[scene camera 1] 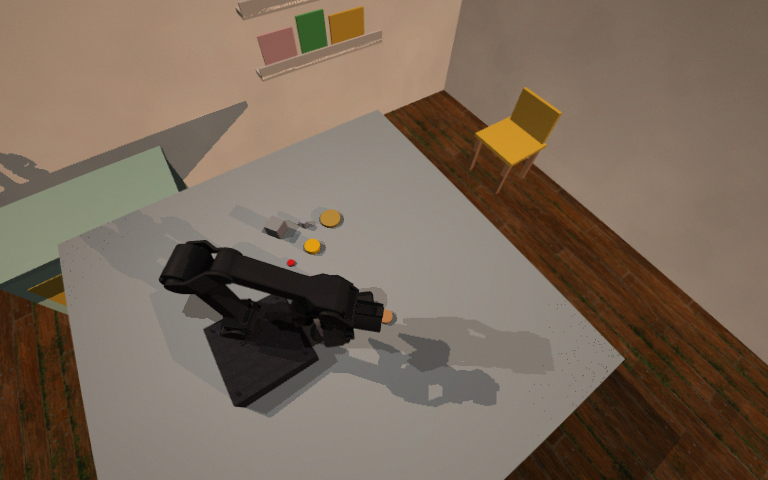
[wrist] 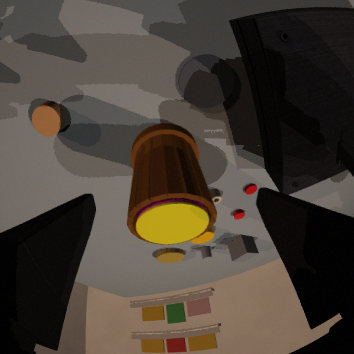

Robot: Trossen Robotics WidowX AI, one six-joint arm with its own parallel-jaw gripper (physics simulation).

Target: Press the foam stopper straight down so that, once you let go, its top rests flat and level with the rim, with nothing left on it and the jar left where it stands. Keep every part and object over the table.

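The brown ribbed jar [wrist: 165,167] stands upright in the wrist view; the arm hides it in the scene view. The foam stopper [wrist: 172,223] sits in its mouth, with a yellow top and a thin purple strip of its side showing along one edge. It looks slightly raised above the rim, and nothing lies on it. My gripper [scene camera 1: 370,310] [wrist: 177,199] is open and empty, its fingers wide apart on either side of the jar in the wrist view. Whether the fingertips are higher than the stopper is hard to tell.
An orange cylinder [scene camera 1: 387,316] [wrist: 47,119] and a dark disc [wrist: 207,82] lie near the jar. Towards the wall are red pieces [scene camera 1: 291,262] [wrist: 250,189], a yellow disc [scene camera 1: 312,245], an ochre disc [scene camera 1: 330,217] [wrist: 170,255] and a grey block [scene camera 1: 276,227] [wrist: 242,248].
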